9 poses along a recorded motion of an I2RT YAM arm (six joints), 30 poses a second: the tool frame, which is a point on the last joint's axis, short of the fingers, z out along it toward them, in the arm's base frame.
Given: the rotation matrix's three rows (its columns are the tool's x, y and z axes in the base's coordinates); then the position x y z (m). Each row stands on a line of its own.
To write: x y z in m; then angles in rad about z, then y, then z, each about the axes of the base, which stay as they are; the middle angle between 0 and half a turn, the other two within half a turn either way. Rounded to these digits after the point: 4 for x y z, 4 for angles. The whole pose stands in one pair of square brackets.
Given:
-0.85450, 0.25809, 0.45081
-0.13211, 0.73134, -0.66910
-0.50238, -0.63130, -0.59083
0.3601, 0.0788, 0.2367
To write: [0.3601, 0.0788, 0.2367, -0.8986, 2.2029, -0.9779]
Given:
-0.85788, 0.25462, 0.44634
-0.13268, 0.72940, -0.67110
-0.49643, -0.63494, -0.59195
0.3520, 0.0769, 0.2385
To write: [0.3520, 0.0769, 0.2385, -0.9072, 2.2043, -0.9839]
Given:
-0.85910, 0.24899, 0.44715
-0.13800, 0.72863, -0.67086
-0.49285, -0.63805, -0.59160
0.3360, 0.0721, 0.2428
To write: [0.3360, 0.0721, 0.2428, -0.9131, 2.2038, -0.9829]
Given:
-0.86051, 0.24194, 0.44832
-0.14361, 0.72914, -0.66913
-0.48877, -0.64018, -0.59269
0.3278, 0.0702, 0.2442
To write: [0.3278, 0.0702, 0.2442, -0.9187, 2.2052, -0.9805]
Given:
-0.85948, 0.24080, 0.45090
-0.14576, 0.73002, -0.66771
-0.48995, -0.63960, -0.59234
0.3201, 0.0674, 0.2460
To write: [0.3201, 0.0674, 0.2460, -0.9171, 2.2048, -0.9768]
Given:
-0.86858, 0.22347, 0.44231
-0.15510, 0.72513, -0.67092
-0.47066, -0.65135, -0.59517
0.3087, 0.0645, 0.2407
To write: [0.3087, 0.0645, 0.2407, -0.9451, 2.2083, -0.9879]
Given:
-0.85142, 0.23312, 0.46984
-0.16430, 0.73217, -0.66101
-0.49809, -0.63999, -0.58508
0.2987, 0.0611, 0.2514
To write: [0.2987, 0.0611, 0.2514, -0.9094, 2.1958, -0.9529]
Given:
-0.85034, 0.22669, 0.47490
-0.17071, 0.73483, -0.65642
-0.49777, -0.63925, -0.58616
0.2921, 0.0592, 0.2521
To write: [0.2921, 0.0592, 0.2521, -0.9092, 2.1971, -0.9445]
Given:
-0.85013, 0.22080, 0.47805
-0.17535, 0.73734, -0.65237
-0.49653, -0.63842, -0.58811
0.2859, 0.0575, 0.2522
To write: [0.2859, 0.0575, 0.2522, -0.9098, 2.1995, -0.9384]
